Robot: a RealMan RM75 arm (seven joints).
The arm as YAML. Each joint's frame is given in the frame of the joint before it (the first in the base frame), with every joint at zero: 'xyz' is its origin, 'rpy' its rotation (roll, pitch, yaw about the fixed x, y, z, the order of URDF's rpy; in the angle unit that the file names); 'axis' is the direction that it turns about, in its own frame. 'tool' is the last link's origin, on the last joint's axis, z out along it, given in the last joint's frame.
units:
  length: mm
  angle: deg
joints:
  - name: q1
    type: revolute
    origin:
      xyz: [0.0, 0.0, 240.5]
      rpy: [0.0, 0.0, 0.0]
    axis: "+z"
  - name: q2
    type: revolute
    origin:
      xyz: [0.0, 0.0, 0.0]
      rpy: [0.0, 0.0, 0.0]
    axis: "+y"
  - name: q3
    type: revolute
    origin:
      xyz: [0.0, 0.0, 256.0]
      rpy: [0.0, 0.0, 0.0]
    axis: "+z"
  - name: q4
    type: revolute
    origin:
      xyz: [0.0, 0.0, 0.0]
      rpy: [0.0, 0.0, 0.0]
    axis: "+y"
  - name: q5
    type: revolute
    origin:
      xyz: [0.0, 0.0, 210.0]
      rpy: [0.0, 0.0, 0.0]
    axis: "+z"
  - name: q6
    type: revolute
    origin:
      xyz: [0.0, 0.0, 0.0]
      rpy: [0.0, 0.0, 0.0]
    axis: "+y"
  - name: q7
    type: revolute
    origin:
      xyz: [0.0, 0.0, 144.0]
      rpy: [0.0, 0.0, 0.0]
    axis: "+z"
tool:
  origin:
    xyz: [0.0, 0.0, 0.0]
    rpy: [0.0, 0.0, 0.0]
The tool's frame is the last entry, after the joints.
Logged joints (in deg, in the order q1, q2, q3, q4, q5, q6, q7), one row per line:
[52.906, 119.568, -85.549, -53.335, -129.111, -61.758, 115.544]
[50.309, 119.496, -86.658, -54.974, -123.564, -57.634, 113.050]
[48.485, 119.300, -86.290, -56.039, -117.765, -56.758, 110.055]
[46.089, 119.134, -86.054, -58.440, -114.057, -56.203, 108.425]
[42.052, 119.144, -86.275, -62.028, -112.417, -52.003, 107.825]
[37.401, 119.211, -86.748, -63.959, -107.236, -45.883, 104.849]
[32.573, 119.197, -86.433, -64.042, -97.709, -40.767, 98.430]
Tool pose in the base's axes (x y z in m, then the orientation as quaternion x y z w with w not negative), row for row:
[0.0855, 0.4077, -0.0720, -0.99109, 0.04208, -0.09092, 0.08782]
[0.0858, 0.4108, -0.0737, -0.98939, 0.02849, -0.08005, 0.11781]
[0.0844, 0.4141, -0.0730, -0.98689, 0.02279, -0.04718, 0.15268]
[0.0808, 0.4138, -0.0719, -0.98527, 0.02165, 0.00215, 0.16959]
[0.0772, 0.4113, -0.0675, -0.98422, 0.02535, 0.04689, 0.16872]
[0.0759, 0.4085, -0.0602, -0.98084, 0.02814, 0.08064, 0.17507]
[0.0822, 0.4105, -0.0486, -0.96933, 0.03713, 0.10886, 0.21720]
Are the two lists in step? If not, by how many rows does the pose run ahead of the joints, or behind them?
The pose runs 2 rows behind the joints: the pose in row i belongs to the joints in row i - 2.
